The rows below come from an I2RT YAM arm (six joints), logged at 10 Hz.
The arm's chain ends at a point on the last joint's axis. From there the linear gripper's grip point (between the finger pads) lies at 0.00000 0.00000 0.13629 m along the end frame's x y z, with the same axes.
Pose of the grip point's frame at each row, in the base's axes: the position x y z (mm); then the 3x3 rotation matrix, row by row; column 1 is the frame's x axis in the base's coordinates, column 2 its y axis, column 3 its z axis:
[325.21 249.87 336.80], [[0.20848 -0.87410 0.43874], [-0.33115 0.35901 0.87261], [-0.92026 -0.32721 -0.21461]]
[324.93 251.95 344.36], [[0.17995 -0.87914 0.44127], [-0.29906 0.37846 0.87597], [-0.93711 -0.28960 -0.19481]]
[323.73 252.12 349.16], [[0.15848 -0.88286 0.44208], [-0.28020 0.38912 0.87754], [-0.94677 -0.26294 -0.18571]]
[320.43 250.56 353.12], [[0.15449 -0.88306 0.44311], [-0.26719 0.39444 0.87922], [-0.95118 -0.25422 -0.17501]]
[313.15 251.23 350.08], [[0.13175 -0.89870 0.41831], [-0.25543 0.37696 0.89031], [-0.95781 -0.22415 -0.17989]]
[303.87 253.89 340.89], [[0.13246 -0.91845 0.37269], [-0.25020 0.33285 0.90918], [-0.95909 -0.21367 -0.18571]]
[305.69 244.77 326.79], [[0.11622 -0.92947 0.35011], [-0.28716 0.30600 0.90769], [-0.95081 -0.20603 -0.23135]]
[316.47 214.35 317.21], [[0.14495 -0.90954 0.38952], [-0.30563 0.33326 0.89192], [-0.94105 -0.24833 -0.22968]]
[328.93 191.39 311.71], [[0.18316 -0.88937 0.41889], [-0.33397 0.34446 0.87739], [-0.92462 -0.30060 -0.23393]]
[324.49 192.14 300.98], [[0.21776 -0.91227 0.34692], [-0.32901 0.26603 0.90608], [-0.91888 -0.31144 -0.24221]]
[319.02 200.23 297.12], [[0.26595 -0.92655 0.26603], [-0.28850 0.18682 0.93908], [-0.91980 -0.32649 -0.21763]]
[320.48 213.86 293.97], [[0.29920 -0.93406 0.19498], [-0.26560 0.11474 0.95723], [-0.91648 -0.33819 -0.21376]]
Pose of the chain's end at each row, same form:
[265.41 130.94 366.05], [[0.20848 -0.87410 0.43874], [-0.33115 0.35901 0.87261], [-0.92026 -0.32721 -0.21461]]
[264.79 132.56 370.91], [[0.17995 -0.87914 0.44127], [-0.29906 0.37846 0.87597], [-0.93711 -0.28960 -0.19481]]
[263.48 132.52 374.47], [[0.15848 -0.88286 0.44208], [-0.28020 0.38912 0.87754], [-0.94677 -0.26294 -0.18571]]
[260.04 130.73 376.97], [[0.15449 -0.88306 0.44311], [-0.26719 0.39444 0.87922], [-0.95118 -0.25422 -0.17501]]
[256.14 129.89 374.60], [[0.13175 -0.89870 0.41831], [-0.25543 0.37696 0.89031], [-0.95781 -0.22415 -0.17989]]
[253.08 129.98 366.20], [[0.13246 -0.91845 0.37269], [-0.25020 0.33285 0.90918], [-0.95909 -0.21367 -0.18571]]
[257.97 121.06 358.32], [[0.11622 -0.92947 0.35011], [-0.28716 0.30600 0.90769], [-0.95081 -0.20603 -0.23135]]
[263.38 92.79 348.51], [[0.14495 -0.90954 0.38952], [-0.30563 0.33326 0.89192], [-0.94105 -0.24833 -0.22968]]
[271.84 71.81 343.59], [[0.18316 -0.88937 0.41889], [-0.33397 0.34446 0.87739], [-0.92462 -0.30060 -0.23393]]
[277.21 68.65 333.99], [[0.21776 -0.91227 0.34692], [-0.32901 0.26603 0.90608], [-0.91888 -0.31144 -0.24221]]
[282.76 72.24 326.78], [[0.26595 -0.92655 0.26603], [-0.28850 0.18682 0.93908], [-0.91980 -0.32649 -0.21763]]
[293.91 83.40 323.10], [[0.29920 -0.93406 0.19498], [-0.26560 0.11474 0.95723], [-0.91648 -0.33819 -0.21376]]

